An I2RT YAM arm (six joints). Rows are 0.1 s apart.
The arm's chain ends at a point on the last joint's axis. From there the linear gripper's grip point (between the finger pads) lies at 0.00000 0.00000 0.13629 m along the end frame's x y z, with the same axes.
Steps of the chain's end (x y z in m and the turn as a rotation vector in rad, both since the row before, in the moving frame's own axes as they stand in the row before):
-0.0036 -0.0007 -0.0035 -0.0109 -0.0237 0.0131
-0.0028 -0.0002 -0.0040 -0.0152 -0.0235 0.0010
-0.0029 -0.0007 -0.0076 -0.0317 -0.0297 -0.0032
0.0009 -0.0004 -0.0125 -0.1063 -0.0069 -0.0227
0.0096 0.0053 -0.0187 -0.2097 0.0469 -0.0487
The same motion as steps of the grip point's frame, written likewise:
-0.0068 0.0008 -0.0035 -0.0109 -0.0237 0.0131
-0.0060 0.0019 -0.0041 -0.0152 -0.0235 0.0010
-0.0069 0.0036 -0.0077 -0.0317 -0.0297 -0.0032
0.0001 0.0141 -0.0133 -0.1063 -0.0069 -0.0227
0.0166 0.0335 -0.0218 -0.2097 0.0469 -0.0487

